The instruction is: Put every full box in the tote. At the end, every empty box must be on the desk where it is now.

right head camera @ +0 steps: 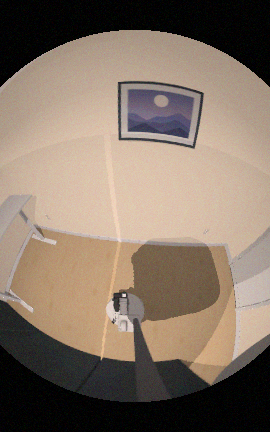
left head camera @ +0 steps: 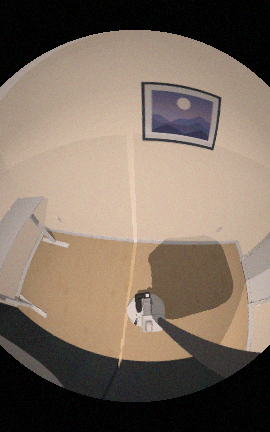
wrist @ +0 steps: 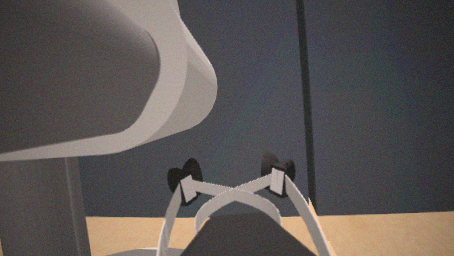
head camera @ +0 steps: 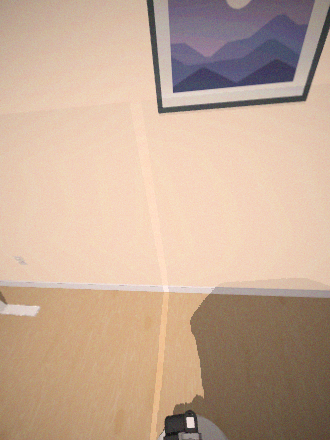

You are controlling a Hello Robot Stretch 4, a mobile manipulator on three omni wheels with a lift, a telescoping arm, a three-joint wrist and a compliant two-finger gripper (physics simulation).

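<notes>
No box and no tote shows in these views. A white desk-like piece with legs and flat feet stands at the far left of both side head views; its top surface is not visible, and I cannot tell whether it is the task's desk. My gripper is open and empty in the wrist view, its two dark fingertips well apart in front of a dark panelled surface.
A framed mountain picture hangs on the beige wall. Pale furniture stands at the right. A large dark panelled surface stands on the side opposite the picture.
</notes>
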